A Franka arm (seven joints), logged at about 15 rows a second.
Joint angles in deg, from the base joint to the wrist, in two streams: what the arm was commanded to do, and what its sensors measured. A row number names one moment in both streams.
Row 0, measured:
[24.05, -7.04, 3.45, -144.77, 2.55, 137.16, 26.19]
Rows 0 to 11, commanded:
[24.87, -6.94, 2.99, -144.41, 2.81, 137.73, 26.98]
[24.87, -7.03, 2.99, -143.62, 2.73, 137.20, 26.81]
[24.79, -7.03, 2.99, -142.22, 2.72, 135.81, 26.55]
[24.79, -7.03, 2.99, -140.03, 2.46, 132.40, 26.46]
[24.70, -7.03, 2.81, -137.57, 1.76, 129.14, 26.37]
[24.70, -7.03, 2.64, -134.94, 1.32, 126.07, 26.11]
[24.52, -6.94, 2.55, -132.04, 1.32, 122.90, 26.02]
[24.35, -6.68, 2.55, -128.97, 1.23, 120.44, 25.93]
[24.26, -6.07, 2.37, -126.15, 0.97, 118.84, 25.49]
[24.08, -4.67, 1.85, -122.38, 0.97, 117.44, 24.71]
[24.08, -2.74, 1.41, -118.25, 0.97, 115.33, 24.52]
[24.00, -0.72, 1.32, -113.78, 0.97, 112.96, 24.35]
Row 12, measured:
[24.02, -6.16, 2.14, -124.09, 1.78, 118.06, 25.70]
